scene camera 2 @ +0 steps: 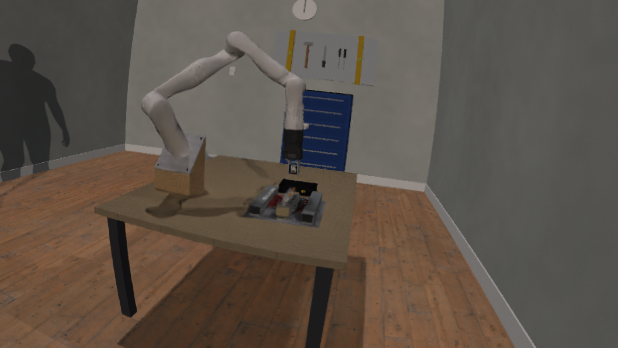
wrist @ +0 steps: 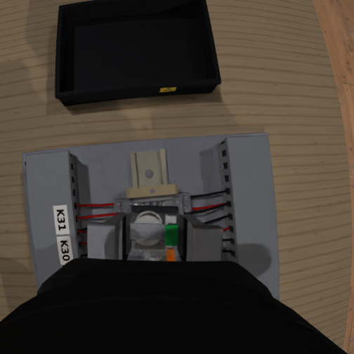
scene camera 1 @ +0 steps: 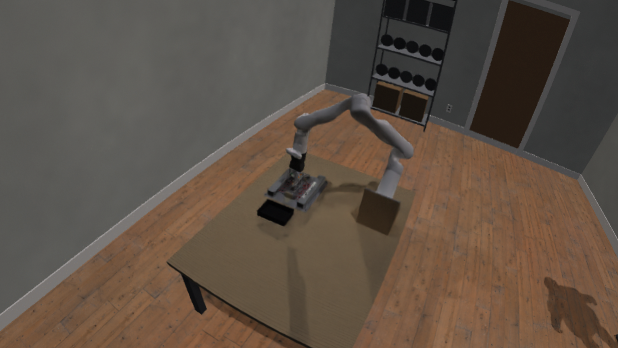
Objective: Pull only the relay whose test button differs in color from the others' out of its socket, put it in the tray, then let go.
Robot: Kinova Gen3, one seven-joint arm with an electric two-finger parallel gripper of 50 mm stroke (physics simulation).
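Places are measured from the arm's base along level axes (x right, y down, z ahead), in millimetres.
Where they show: gripper, fingertip midpoint: (scene camera 2: 293, 173) (scene camera 1: 292, 179); arm's base, link origin: (scene camera 2: 181, 149) (scene camera 1: 382, 198).
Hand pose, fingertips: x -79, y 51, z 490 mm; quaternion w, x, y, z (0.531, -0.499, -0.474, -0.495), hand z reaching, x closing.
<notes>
Each offset is from my fingertips to the centre of the thing. "spot": to the spot under its first point. Level surfaces: height alone.
My gripper (scene camera 1: 296, 172) (scene camera 2: 293, 169) (wrist: 154, 231) is shut on a clear-cased relay @[dz -1, dx -4, dy -16 mm] (scene camera 2: 293, 168) (wrist: 149, 233) with a green test button. It holds the relay raised above the grey panel @[dz +10, dx +82, dy +117 mm] (scene camera 2: 295, 219) (wrist: 102, 167), apart from the sockets. An orange patch (wrist: 170, 255) shows right below the green button in the wrist view; I cannot tell which relay it belongs to. Part of a grey socket (wrist: 119, 205) shows by the rail's end stop. The other relays are mostly hidden by the gripper body. The black tray @[spot: dz -34, dx -232, dy +103 mm] (scene camera 1: 273, 219) (scene camera 2: 305, 186) (wrist: 125, 92) holds nothing that shows in the wrist view.
Grey wire ducts (wrist: 47, 175) (wrist: 250, 200) flank the sockets, with red and black wires between. A beige rail (wrist: 149, 182) and end stop lie on the tray side. The tray stands on the table @[dy +122 mm] (scene camera 1: 240, 250) (scene camera 2: 230, 230) beyond the panel's edge. The arm's wooden base (scene camera 1: 378, 212) (scene camera 2: 180, 180) stands apart.
</notes>
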